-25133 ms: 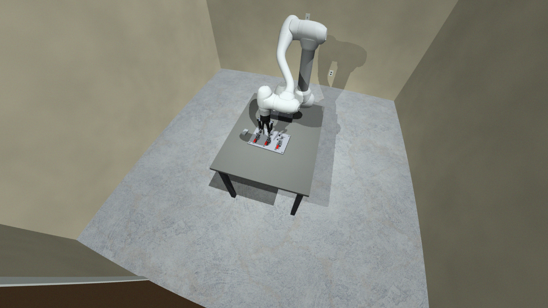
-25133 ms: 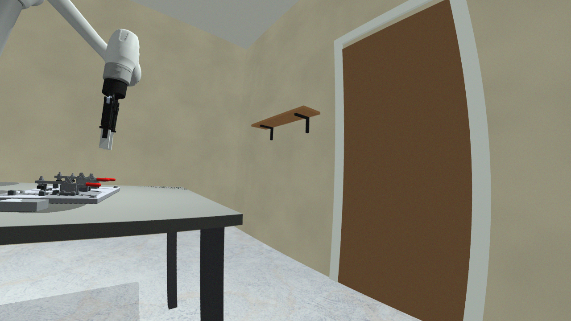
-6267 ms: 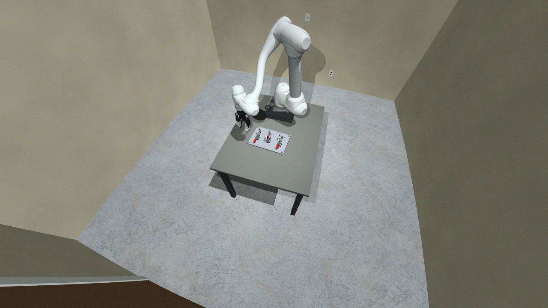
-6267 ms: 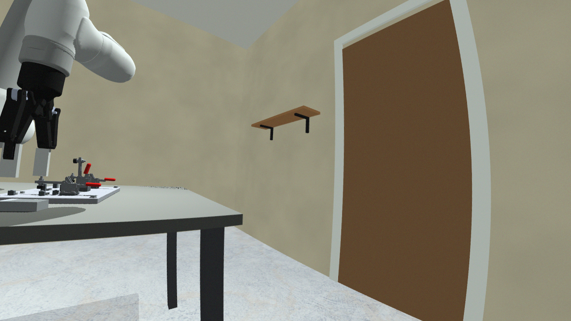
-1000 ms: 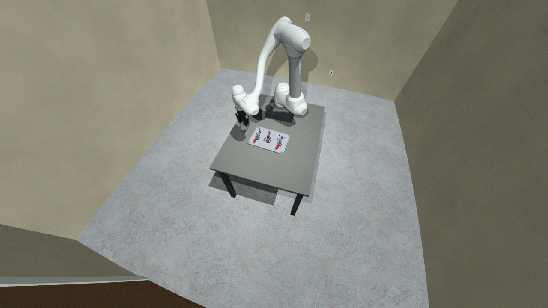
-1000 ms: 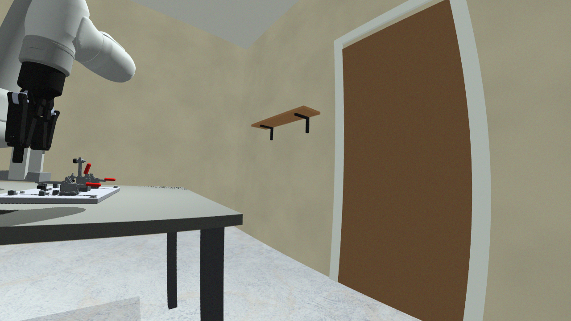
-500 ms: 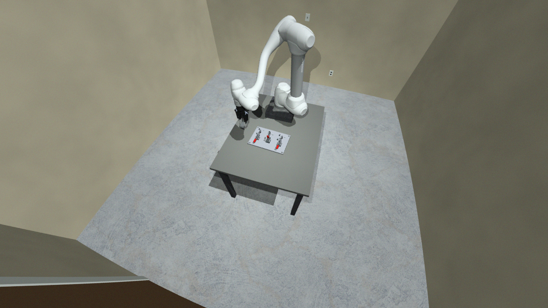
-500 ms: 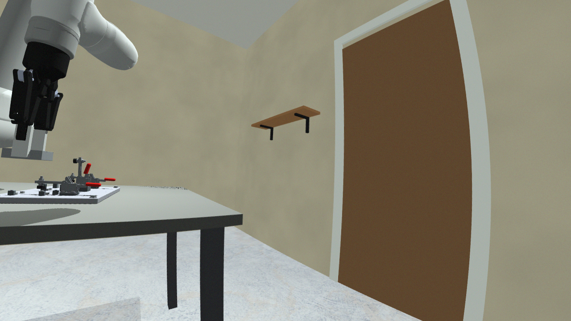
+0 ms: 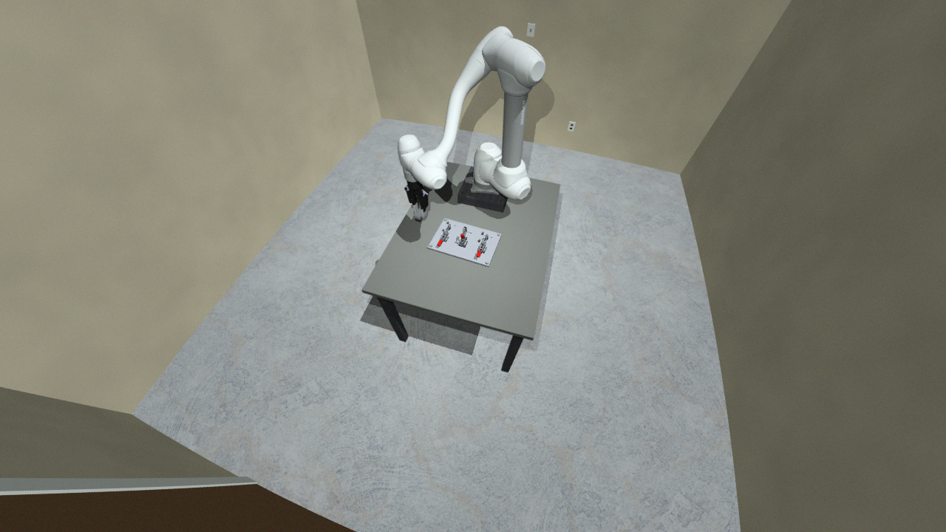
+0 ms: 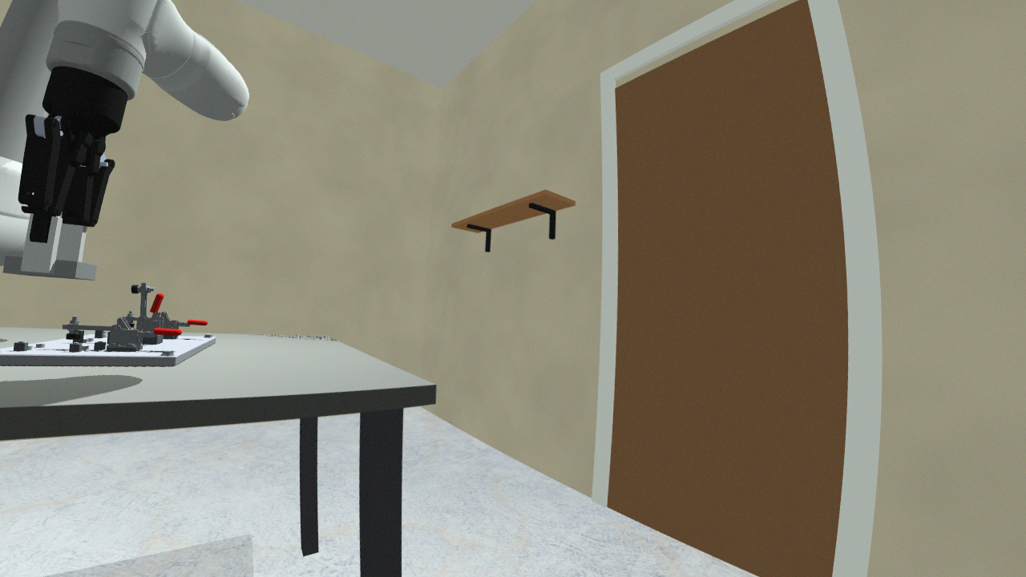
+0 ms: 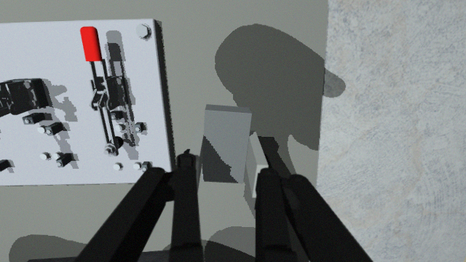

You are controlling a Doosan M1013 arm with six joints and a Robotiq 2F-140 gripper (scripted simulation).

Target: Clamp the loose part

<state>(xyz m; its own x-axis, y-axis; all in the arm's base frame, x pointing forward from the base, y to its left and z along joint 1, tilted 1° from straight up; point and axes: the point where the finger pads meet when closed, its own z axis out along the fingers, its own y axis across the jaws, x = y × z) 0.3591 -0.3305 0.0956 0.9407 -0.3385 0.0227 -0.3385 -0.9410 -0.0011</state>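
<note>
The grey block part lies 30 mm below my hand. Also, from my hand: white fixture plate (250 mm to the left, 150 mm below, 60 mm ahead).
</note>
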